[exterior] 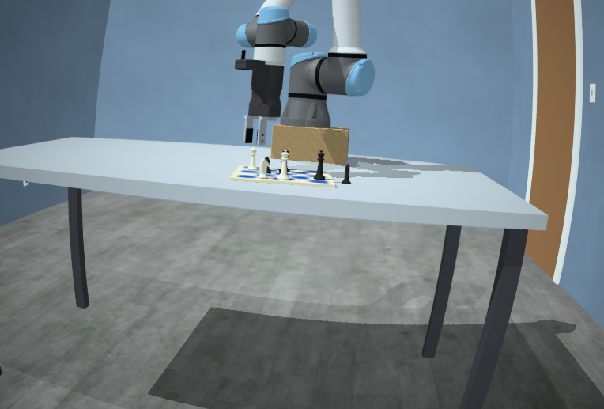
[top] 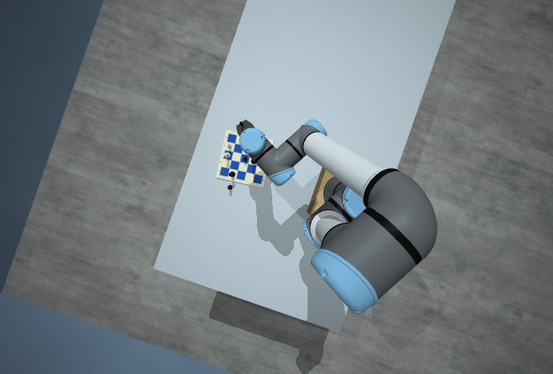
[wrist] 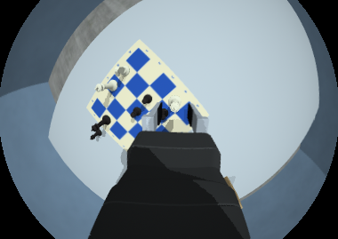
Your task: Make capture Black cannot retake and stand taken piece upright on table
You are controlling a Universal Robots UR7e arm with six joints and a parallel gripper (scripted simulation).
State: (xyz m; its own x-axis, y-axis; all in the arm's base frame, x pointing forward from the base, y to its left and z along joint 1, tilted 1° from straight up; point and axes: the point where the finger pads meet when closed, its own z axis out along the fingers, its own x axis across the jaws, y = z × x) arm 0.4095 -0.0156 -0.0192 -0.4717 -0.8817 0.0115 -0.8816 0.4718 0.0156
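Now: the white pawn-like piece 50 mm below my hand. Round my hand: tall black piece: 170 mm to the left, 50 mm below, 40 mm ahead.
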